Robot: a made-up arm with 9 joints. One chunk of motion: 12 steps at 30 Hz.
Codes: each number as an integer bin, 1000 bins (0 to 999) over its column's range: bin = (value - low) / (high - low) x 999, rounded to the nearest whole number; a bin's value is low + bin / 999 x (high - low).
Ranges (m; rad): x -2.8..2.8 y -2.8..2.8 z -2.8..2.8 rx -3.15..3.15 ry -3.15..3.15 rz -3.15..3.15
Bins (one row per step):
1: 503 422 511 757 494 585
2: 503 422 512 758 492 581
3: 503 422 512 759 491 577
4: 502 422 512 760 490 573
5: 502 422 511 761 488 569
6: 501 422 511 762 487 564
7: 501 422 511 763 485 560
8: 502 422 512 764 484 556
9: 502 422 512 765 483 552
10: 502 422 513 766 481 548
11: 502 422 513 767 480 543
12: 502 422 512 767 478 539
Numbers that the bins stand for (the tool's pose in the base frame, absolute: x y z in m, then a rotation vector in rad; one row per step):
1: 0.0196 -0.4344 0.0645 1.6239 -0.0347 0.5392
2: 0.0196 -0.4344 0.0701 1.6302 -0.0473 0.5140
3: 0.0196 -0.4344 0.0701 1.6365 -0.0536 0.4887
4: 0.0140 -0.4344 0.0701 1.6428 -0.0599 0.4635
5: 0.0140 -0.4344 0.0645 1.6491 -0.0725 0.4383
6: 0.0084 -0.4344 0.0645 1.6554 -0.0788 0.4068
7: 0.0084 -0.4344 0.0645 1.6617 -0.0914 0.3815
8: 0.0140 -0.4344 0.0701 1.6680 -0.0977 0.3563
9: 0.0140 -0.4344 0.0701 1.6743 -0.1041 0.3311
10: 0.0140 -0.4344 0.0757 1.6806 -0.1167 0.3059
11: 0.0140 -0.4344 0.0757 1.6869 -0.1230 0.2743
12: 0.0140 -0.4344 0.0701 1.6869 -0.1356 0.2491

